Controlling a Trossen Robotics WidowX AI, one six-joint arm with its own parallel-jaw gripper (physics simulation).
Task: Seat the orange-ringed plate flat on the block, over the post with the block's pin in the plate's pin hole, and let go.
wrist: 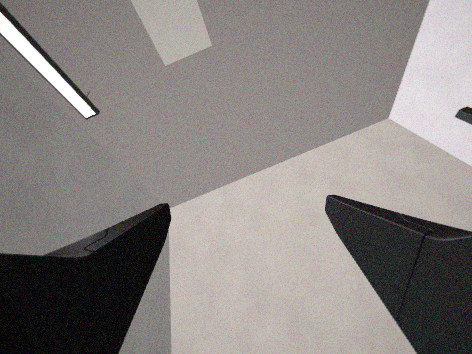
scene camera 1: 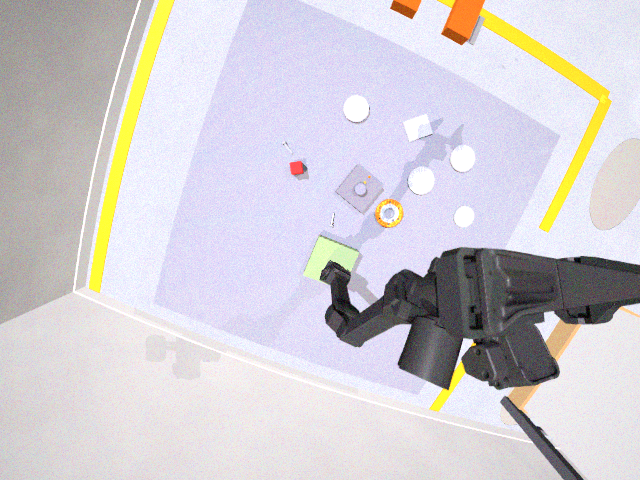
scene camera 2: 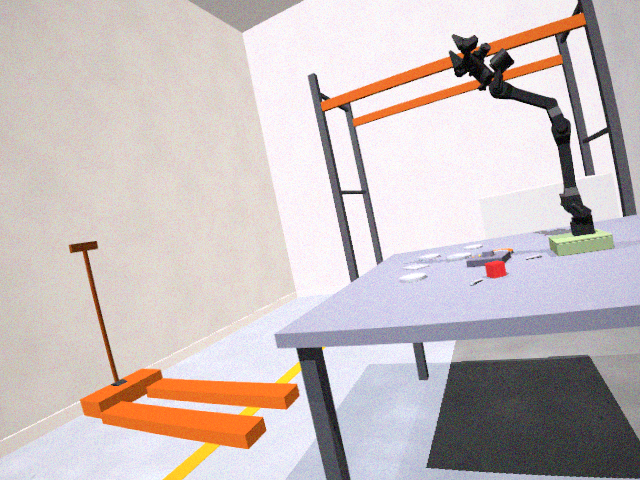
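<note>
The orange-ringed plate lies on the table, apart from the grey block and close to one corner of it. The block's round post stands up at its middle, uncovered. Small yellow and orange spots show on the block beside the post; which of them is the pin I cannot tell. My gripper is open and empty, high above the table. In the wrist view the fingers stand wide apart against wall and ceiling; plate and block do not show there. The fingertips do not show in scene camera 1.
A red cube, several white discs, a white square and small slim pieces lie on the table. The arm's base stands on a green block. An orange-beamed rack stands behind the arm.
</note>
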